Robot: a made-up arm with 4 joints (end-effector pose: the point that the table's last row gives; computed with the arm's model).
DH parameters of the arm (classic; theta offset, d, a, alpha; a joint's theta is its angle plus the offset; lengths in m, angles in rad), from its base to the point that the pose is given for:
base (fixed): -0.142 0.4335 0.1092 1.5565
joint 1: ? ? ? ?
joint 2: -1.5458 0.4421 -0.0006 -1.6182
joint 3: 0 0.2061 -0.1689 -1.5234
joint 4: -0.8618 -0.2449 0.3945 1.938
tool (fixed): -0.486 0.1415 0 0
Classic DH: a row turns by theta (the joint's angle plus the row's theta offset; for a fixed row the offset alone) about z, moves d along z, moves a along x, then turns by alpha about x.
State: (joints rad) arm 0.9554 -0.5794 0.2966 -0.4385
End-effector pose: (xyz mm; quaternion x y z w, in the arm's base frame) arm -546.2 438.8 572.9 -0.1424 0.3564 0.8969 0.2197
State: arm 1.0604 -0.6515 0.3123 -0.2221
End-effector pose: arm -560.6 395.8 366.5 -0.3279 0.3198 0.8579 0.2329
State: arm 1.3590 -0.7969 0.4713 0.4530
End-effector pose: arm -253.2 208.9 -82.7 -0.7761 0.2359 0.5609 0.1655
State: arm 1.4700 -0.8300 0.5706 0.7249
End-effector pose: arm -67.2 123.2 -125.2 -0.8862 0.2149 0.3988 0.0967
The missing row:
joint 1: 1.4711 0.3714 0.0545 -2.9989
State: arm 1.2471 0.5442 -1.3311 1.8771
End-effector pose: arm 295.8 266.2 442.6 -0.5160 0.1757 0.3137 0.7775
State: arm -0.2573 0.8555 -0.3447 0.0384
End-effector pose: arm 666.3 316.7 608.5 0.8127 0.3186 0.4743 0.1140
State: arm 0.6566 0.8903 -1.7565 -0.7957
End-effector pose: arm 456.7 -320.3 910.6 0.7107 -0.2234 0.2592 0.6147
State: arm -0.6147 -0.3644 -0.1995 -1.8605
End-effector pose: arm 786.2 194.4 522.6 -0.9735 -0.1334 -0.0780 0.1684
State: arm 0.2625 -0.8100 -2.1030 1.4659
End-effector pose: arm 198.8 121.4 818.2 -0.1518 -0.1063 0.1774 0.9665
